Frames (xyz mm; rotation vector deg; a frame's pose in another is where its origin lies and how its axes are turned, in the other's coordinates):
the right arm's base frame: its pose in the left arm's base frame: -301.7 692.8 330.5 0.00 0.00 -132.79
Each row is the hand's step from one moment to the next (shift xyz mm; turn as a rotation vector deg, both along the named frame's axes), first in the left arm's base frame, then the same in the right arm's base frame.
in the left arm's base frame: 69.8 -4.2 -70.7 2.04 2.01 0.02
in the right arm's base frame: -44.3 54.1 -70.7 -2.86 0.13 0.02
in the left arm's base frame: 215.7 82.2 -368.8 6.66 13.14 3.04
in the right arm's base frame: -206.9 102.5 -368.8 -14.17 -4.04 3.04
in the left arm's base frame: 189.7 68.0 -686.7 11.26 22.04 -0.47
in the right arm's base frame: -178.8 93.0 -686.7 -23.82 -6.71 -0.47
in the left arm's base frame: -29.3 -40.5 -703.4 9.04 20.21 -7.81
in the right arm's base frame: 49.6 6.0 -703.4 -20.97 -7.09 -7.81
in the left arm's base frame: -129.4 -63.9 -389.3 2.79 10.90 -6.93
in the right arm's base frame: 134.8 -51.6 -389.3 -9.89 -5.36 -6.93
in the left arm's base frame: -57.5 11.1 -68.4 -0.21 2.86 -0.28
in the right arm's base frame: 30.9 -49.7 -68.4 -1.96 -2.10 -0.28
